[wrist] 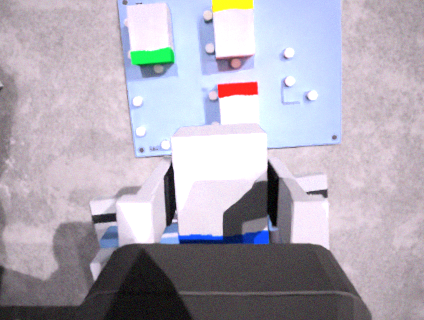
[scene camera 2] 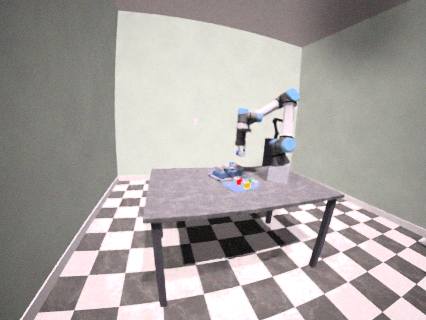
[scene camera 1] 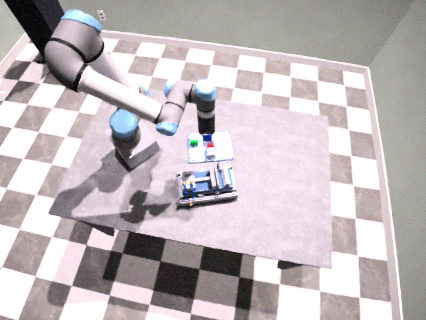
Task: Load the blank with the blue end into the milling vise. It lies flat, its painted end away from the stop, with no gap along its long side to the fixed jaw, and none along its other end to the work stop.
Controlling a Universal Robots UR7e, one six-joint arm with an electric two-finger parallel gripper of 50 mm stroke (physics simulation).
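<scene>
The blank with the blue end (scene camera 1: 207, 137) (scene camera 2: 238, 153) (wrist: 222, 175) is white; in the wrist view its blue end is at the bottom, partly hidden by the gripper body. My gripper (scene camera 1: 206, 134) (scene camera 2: 241, 152) (wrist: 220, 178) is shut on it, one finger on each side, and holds it well above the table. The milling vise (scene camera 1: 215, 199) (scene camera 2: 220, 175) stands on the table below the gripper's level. In the wrist view, parts of the vise (wrist: 109, 238) show behind the fingers, much of it hidden. The fixed jaw and work stop cannot be told clearly.
A light blue board with pegs (scene camera 1: 226, 150) (scene camera 2: 229, 186) (wrist: 312, 125) lies beside the vise. On it are a green-ended blank (scene camera 1: 194, 143) (wrist: 150, 30), a yellow-ended blank (scene camera 2: 247, 185) (wrist: 234, 32) and a red-ended blank (scene camera 1: 210, 147) (scene camera 2: 239, 182) (wrist: 239, 109).
</scene>
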